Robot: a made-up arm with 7 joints. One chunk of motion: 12 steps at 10 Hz.
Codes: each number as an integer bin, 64 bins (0 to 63) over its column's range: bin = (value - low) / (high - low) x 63, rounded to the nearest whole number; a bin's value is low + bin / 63 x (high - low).
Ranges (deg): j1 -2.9..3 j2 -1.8..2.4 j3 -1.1..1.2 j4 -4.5..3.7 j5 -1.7..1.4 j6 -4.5..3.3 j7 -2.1..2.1
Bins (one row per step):
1: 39 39 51 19 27 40 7
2: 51 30 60 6 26 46 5
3: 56 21 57 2 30 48 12
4: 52 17 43 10 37 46 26
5: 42 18 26 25 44 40 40
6: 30 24 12 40 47 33 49
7: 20 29 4 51 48 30 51
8: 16 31 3 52 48 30 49
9: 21 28 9 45 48 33 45
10: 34 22 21 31 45 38 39
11: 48 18 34 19 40 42 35
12: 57 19 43 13 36 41 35
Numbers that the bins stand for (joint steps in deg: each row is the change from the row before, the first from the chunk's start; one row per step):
1: 0.752 0.800 0.762 -2.027 -0.371 0.452 -1.633
2: 1.876 0.200 1.090 -3.719 -0.421 1.195 -1.767
3: 2.344 -0.400 0.981 -4.240 -0.224 1.443 -1.300
4: 1.970 -0.667 0.470 -3.198 0.121 1.195 -0.367
5: 1.033 -0.600 -0.151 -1.246 0.465 0.452 0.567
6: -0.090 -0.200 -0.662 0.706 0.613 -0.414 1.167
7: -1.027 0.133 -0.954 2.138 0.662 -0.786 1.300
8: -1.402 0.267 -0.990 2.268 0.662 -0.786 1.167
9: -0.933 0.067 -0.771 1.357 0.662 -0.414 0.900
10: 0.284 -0.333 -0.333 -0.465 0.514 0.205 0.500
11: 1.595 -0.600 0.141 -2.027 0.268 0.700 0.233
12: 2.438 -0.533 0.470 -2.808 0.071 0.576 0.233

